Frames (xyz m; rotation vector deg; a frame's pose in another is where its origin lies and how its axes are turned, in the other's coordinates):
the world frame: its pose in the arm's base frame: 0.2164 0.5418 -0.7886 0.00 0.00 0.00
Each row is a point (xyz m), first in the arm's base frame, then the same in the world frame.
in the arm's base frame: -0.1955 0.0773 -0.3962
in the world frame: -0.4119 -0.4645 0.3924
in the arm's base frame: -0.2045 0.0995 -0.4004
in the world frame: -0.4209 -0.4423 0.3882
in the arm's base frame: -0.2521 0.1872 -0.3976
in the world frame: -0.4685 -0.3546 0.3910
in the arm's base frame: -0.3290 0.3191 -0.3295
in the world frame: -0.5454 -0.2227 0.4591
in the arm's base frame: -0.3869 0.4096 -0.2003
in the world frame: -0.6033 -0.1322 0.5883
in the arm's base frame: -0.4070 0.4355 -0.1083
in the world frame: -0.6234 -0.1063 0.6803
